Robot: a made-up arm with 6 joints. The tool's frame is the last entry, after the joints.
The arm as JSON. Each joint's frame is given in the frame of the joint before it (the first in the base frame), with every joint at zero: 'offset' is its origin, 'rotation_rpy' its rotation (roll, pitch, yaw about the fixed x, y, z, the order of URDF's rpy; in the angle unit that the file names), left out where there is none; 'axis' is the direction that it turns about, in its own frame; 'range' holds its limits. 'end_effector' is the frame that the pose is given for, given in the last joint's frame.
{
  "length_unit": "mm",
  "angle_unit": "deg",
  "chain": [
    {
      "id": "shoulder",
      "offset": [
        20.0,
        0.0,
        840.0
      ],
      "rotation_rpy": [
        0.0,
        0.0,
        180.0
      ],
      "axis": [
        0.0,
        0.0,
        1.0
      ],
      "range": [
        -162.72,
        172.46
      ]
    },
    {
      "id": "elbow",
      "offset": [
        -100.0,
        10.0,
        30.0
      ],
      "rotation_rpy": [
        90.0,
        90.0,
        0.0
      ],
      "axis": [
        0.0,
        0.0,
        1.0
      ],
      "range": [
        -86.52,
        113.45
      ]
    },
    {
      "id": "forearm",
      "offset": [
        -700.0,
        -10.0,
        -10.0
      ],
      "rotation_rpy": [
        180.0,
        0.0,
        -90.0
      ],
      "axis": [
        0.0,
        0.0,
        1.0
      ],
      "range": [
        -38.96,
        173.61
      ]
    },
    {
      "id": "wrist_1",
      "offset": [
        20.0,
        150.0,
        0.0
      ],
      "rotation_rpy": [
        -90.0,
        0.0,
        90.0
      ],
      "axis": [
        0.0,
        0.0,
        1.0
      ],
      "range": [
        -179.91,
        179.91
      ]
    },
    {
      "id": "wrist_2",
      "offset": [
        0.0,
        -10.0,
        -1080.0
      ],
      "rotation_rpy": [
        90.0,
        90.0,
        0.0
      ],
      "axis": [
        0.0,
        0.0,
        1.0
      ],
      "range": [
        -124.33,
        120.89
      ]
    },
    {
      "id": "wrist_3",
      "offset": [
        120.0,
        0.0,
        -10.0
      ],
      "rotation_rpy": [
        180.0,
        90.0,
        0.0
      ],
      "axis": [
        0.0,
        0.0,
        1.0
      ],
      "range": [
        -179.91,
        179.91
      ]
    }
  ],
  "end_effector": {
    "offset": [
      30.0,
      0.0,
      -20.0
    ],
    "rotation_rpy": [
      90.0,
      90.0,
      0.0
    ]
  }
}
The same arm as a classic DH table. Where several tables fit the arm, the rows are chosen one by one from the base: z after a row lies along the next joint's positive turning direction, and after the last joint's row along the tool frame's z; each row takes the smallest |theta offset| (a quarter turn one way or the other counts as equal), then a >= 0, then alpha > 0; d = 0 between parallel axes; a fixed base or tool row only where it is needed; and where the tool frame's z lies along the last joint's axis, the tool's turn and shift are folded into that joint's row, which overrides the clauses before.
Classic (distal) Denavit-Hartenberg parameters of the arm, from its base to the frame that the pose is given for. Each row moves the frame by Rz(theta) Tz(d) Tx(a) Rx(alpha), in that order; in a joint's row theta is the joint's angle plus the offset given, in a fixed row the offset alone. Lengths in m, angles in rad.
base (fixed): d 0; theta offset 0; a 0.02; alpha 0
shoulder: d 0.87; theta offset 0; a 0.1; alpha -1.5708
elbow: d 0; theta offset -1.5565; a 0.7001; alpha 3.1416
forearm: d 0.02; theta offset 0.0143; a 0.15; alpha -1.5708
wrist_1: d -1.1; theta offset 0; a 0; alpha 1.5708
wrist_2: d 0; theta offset 0; a 0; alpha -1.5708
wrist_3: d -0.14; theta offset 1.5708; a 0.03; alpha 1.5708
tool (fixed): d 0; theta offset -1.5708; a 0; alpha 0
Joint limits (rad, base to tool): -2.84..3.01 -1.5101..1.9801 -0.68..3.0301 -3.14..3.14 -2.17..2.1099 -3.14..3.14

